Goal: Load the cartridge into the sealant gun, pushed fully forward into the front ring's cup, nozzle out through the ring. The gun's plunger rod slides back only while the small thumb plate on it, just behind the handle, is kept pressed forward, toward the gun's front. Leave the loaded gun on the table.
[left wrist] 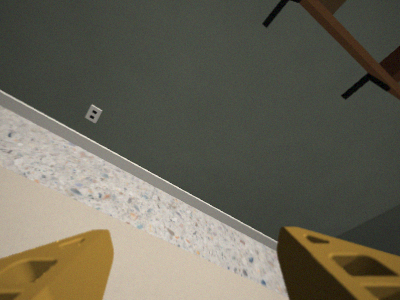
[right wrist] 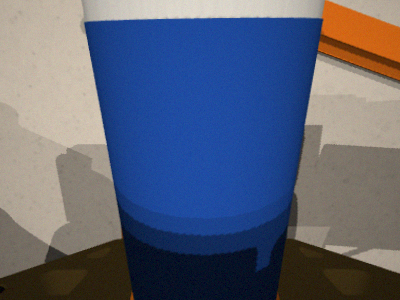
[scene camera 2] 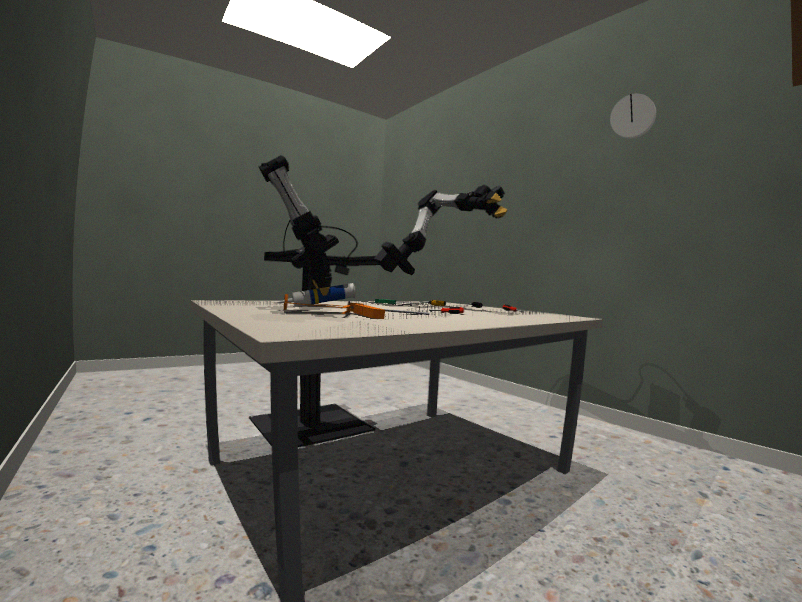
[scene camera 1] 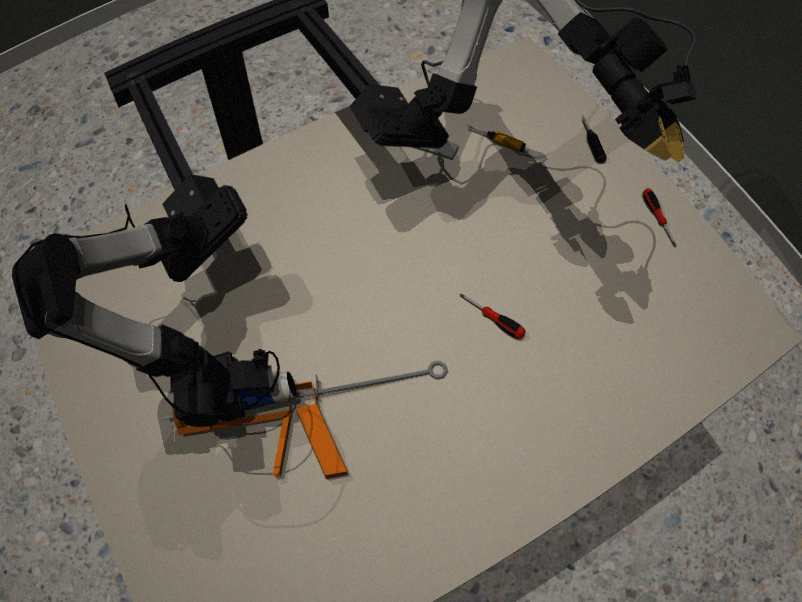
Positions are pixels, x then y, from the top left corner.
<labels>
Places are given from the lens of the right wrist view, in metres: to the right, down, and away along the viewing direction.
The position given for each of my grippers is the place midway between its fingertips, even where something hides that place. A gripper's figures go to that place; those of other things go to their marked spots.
my right gripper [right wrist: 204, 251]: 0.00, 0.04, 0.09
cartridge [right wrist: 203, 115]: 0.00, -0.01, 0.04
</labels>
